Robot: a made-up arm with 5 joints.
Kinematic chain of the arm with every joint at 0, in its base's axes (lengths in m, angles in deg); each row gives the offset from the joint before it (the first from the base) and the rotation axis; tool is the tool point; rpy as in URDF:
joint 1: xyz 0.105 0 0.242 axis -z
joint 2: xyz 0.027 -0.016 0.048 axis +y
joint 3: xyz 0.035 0 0.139 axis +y
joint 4: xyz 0.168 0 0.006 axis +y
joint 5: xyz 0.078 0.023 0 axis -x
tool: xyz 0 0 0 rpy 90 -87.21 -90
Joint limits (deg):
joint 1: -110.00..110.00
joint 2: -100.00..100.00
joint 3: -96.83..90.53
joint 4: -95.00..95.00
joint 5: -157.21..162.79
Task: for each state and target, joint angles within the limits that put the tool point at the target. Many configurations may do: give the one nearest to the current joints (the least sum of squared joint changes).
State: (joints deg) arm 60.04 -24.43 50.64 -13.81 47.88
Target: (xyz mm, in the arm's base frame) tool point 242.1 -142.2 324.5
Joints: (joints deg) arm 48.08 -36.54 64.95 -10.99 47.88
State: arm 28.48 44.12 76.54 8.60 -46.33
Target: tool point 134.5 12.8 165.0
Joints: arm -10.88 32.79 78.93 12.35 -46.33
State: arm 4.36 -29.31 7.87 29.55 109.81
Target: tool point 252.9 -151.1 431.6
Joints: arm 47.51 -34.06 21.99 38.03 109.81
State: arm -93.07 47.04 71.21 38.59 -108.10
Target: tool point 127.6 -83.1 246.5
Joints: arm -109.88 100.00 80.63 13.65 -108.10
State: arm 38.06 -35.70 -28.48 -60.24 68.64
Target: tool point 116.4 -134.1 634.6
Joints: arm 88.12 -15.27 -29.90 -47.70 68.64
